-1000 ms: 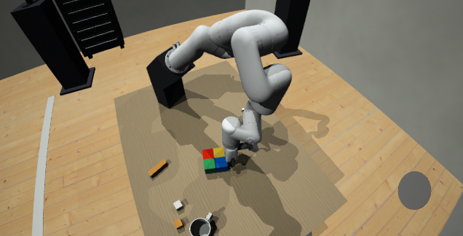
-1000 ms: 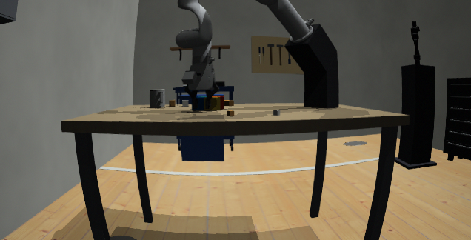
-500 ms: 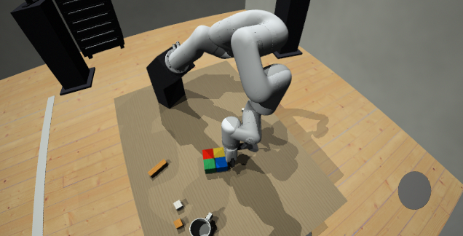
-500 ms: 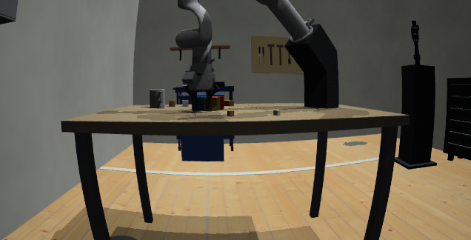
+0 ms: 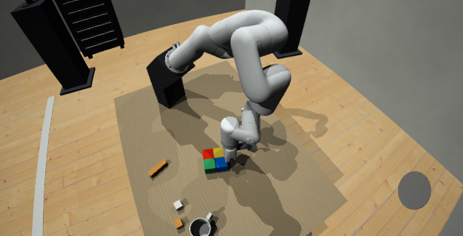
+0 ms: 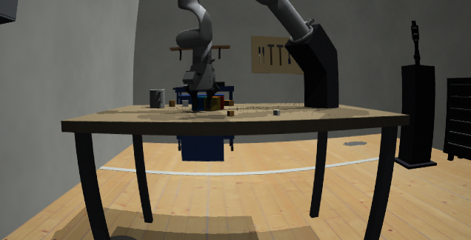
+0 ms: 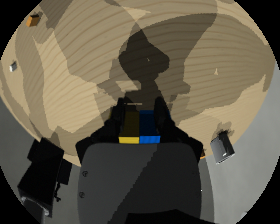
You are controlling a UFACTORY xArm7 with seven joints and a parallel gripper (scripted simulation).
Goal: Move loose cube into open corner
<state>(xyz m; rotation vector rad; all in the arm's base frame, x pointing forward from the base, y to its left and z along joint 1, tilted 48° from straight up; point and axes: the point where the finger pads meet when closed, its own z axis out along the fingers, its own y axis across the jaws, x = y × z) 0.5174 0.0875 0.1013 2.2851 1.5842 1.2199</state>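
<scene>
Now: the yellow cube 3 cm behind my hand and 4 cm to the right of it. From my hand the other things lie so: green cube 1 cm ahead, 10 cm to the right; then tiny piece 13 cm behind, 21 cm to the left, 2 cm below; then red cube 4 cm behind, 9 cm to the right.
</scene>
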